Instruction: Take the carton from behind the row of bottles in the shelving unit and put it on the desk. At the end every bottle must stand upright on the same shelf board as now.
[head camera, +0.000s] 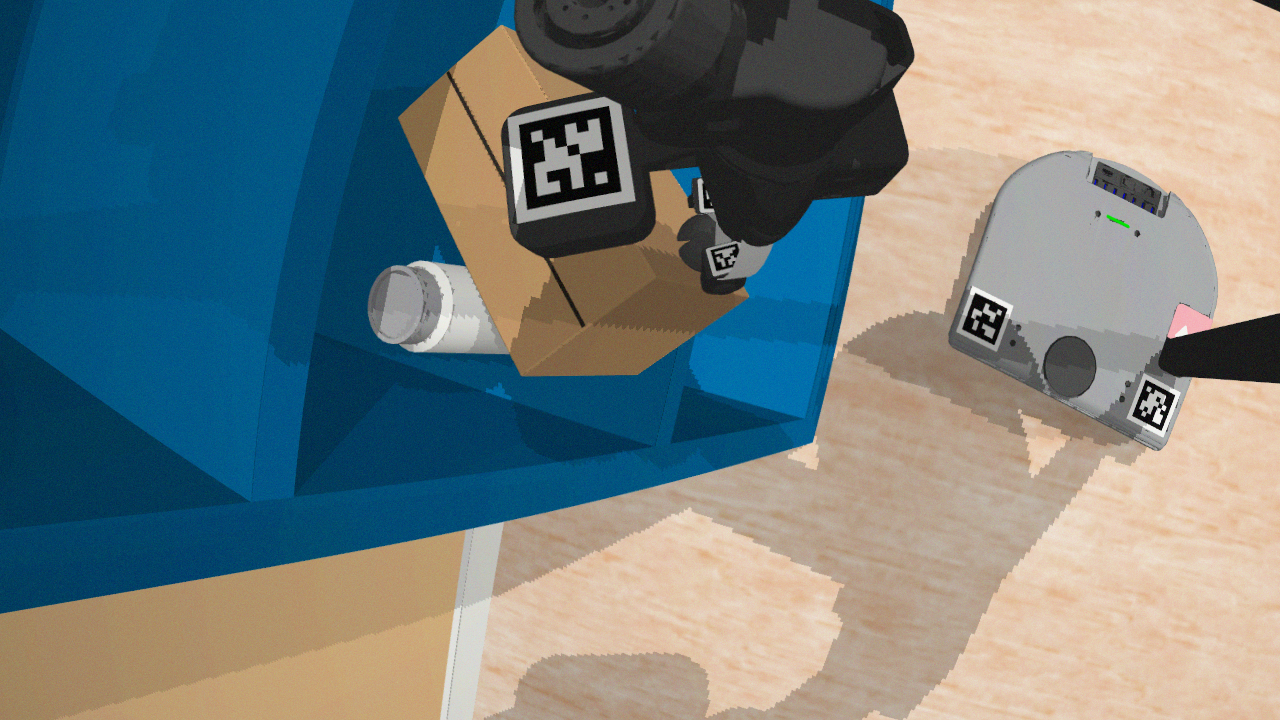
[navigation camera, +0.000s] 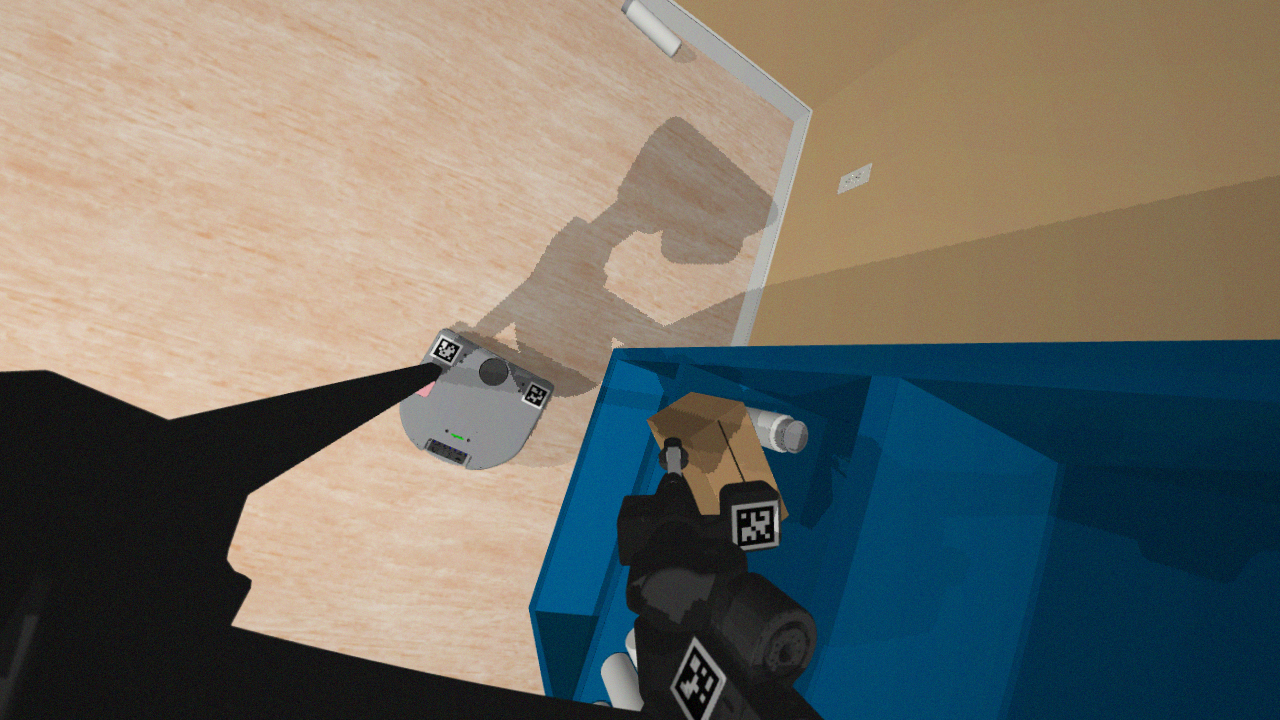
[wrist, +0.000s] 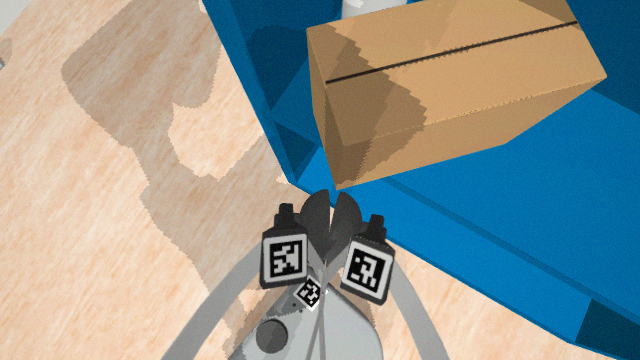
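Where they show: gripper, fingertip midpoint: (head camera: 712, 248) (navigation camera: 673, 454) (wrist: 330, 216); robot's base, link origin: (head camera: 1068, 364) (navigation camera: 492, 370) (wrist: 282, 323).
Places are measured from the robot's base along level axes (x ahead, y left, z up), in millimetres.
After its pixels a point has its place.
The brown carton (head camera: 537, 331) {x 135, y -359, z 714 mm} (navigation camera: 702, 416) {x 116, y -323, z 672 mm} (wrist: 460, 80) {x 30, y -404, z 714 mm} rests at a slant inside the blue shelving unit (head camera: 358, 530) {x 241, y -316, z 902 mm} (navigation camera: 984, 358) {x 239, y -316, z 1065 mm} (wrist: 475, 262) {x -290, y -462, z 77 mm}. A white bottle with a grey lid (head camera: 465, 308) {x 141, y -415, z 725 mm} (navigation camera: 771, 429) {x 147, y -415, z 742 mm} stands close beside the carton; its white body (wrist: 375, 6) {x 135, y -418, z 713 mm} shows at the top of the wrist view. My gripper (head camera: 707, 257) {x 36, y -233, z 785 mm} (navigation camera: 673, 454) {x 36, y -233, z 785 mm} (wrist: 330, 216) {x 36, y -233, z 785 mm} is shut and empty, its fingertips nearly together off the carton's near corner in the wrist view. More white bottles (navigation camera: 619, 680) {x -403, y -459, z 601 mm} are partly hidden by the arm; I cannot tell whether they are upright. The desk does not show.
My grey wheeled base (head camera: 1074, 259) {x -119, y -42, z 160 mm} (navigation camera: 483, 416) {x -114, y -34, z 160 mm} (wrist: 350, 337) {x -136, y -115, z 160 mm} is on the wooden floor beside the unit. Blue upright dividers and side walls border the carton closely. A white cylinder (navigation camera: 651, 28) {x 1312, y 136, z 52 mm} lies on the floor by the tan wall (navigation camera: 1029, 134) {x 985, y -666, z 865 mm}.
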